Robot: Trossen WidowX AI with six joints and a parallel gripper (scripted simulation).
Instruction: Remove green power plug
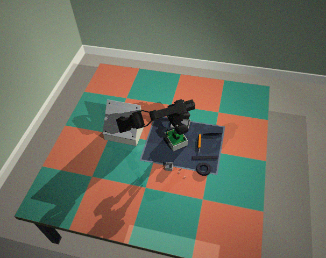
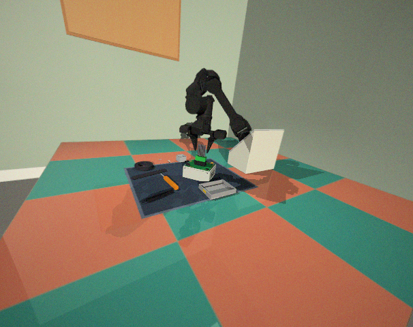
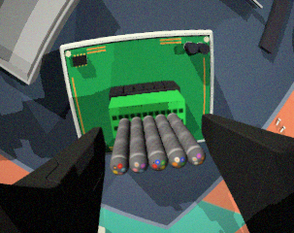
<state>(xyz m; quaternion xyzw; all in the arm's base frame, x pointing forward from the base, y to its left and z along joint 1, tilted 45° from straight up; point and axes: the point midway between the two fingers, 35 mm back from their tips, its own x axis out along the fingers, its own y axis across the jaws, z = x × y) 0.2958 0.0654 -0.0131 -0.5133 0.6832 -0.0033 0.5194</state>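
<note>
Right now my gripper tip is 2 cm above the green power plug. Round my gripper tip: black bar (20 cm ahead, 11 cm below, 7 cm to the right); then dark mat (11 cm below, 5 cm ahead).
</note>
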